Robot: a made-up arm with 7 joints.
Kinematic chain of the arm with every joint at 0, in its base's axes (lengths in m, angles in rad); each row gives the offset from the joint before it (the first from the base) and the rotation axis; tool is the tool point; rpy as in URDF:
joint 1: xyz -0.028 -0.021 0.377 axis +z
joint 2: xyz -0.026 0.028 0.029 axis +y
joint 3: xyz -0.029 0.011 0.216 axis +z
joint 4: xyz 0.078 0 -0.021 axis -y
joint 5: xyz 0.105 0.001 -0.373 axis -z
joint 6: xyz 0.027 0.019 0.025 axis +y
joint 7: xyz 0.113 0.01 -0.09 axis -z
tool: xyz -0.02 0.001 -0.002 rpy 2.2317 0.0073 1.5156
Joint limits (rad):
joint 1: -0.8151..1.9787
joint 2: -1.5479..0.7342
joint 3: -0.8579..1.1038
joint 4: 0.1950..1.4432
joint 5: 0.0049..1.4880
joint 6: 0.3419..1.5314
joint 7: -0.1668..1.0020
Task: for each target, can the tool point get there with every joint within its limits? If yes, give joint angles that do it. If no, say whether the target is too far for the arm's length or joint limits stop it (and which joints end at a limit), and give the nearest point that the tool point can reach.
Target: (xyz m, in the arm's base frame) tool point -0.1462 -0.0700 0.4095
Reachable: no: joint limits stop it (at a limit: joint 1, joint 4, joint 5, joint 6) | nearest point -0.3259 0.0784 0.4355 | short by 0.235 m
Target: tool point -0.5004 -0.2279 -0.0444
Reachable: no: joint limits stop it (at a limit: joint 1, joint 2, joint 7) | nearest point -0.4041 -0.1485 0.1248 | short by 0.210 m
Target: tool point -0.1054 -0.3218 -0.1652
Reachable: no: joint limits stop it (at a limit: joint 1, joint 2, joint 7) | nearest point -0.0537 -0.2599 0.0437 | short by 0.224 m
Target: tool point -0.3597 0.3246 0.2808
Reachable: yes | joints 1.2366 0.0303 0.9494 0.5377 0.4624 0.4717 0.2168
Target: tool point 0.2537 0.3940 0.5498
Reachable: yes | joints 0.2735 -0.3720 0.5648 0.8054 0.8269 0.6426 0.7149
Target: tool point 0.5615 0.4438 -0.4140
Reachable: no: too far | nearest point 0.3089 0.2447 0.0858 | short by 0.594 m
